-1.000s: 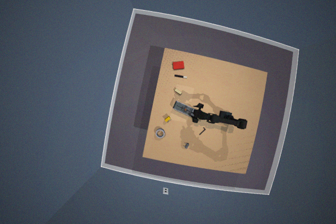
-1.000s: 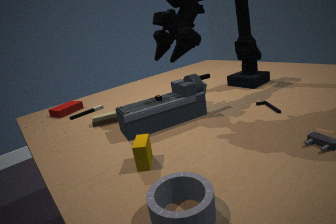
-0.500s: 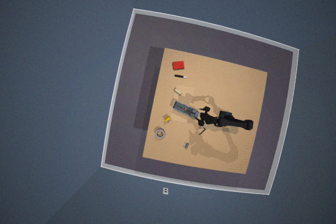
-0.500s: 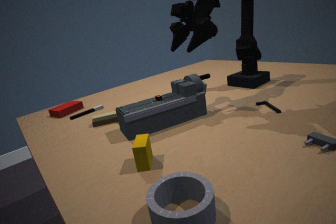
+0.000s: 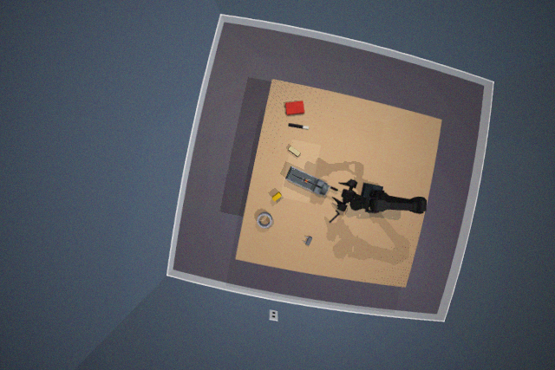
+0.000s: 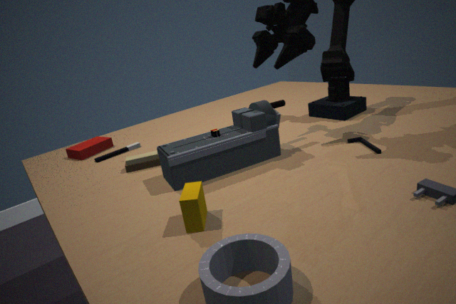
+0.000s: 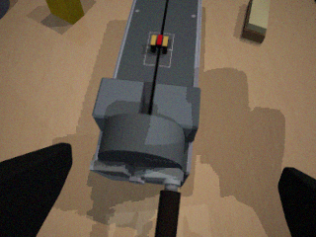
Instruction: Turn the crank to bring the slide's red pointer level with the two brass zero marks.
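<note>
Now: the black crank handle 10 cm below my gripper tip and 2 cm behind it. The rest, counted from my gripper tip: black hex key (19 cm below, 17 cm to the left, 13 cm behind); red pointer (16 cm ahead, 11 cm below, 1 cm to the left); tan block (30 cm ahead, 18 cm below, 14 cm to the right).
</note>
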